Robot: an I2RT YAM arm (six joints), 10 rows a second.
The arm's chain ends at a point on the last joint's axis. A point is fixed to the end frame.
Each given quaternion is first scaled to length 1.
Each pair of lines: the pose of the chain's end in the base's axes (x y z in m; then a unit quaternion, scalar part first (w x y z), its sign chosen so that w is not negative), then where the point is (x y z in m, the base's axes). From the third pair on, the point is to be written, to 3 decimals.
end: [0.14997, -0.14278, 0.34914, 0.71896, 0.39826, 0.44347, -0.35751]
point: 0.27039 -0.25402 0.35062
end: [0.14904, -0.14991, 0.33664, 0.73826, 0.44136, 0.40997, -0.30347]
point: 0.27154 -0.25834 0.34729
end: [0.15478, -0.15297, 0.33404, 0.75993, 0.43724, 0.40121, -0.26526]
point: 0.283 -0.253 0.352
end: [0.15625, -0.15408, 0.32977, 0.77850, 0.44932, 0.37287, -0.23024]
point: 0.285 -0.251 0.359
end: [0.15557, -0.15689, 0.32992, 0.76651, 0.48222, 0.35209, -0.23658]
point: 0.278 -0.263 0.358
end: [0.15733, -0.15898, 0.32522, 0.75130, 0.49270, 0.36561, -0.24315]
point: 0.279 -0.267 0.346
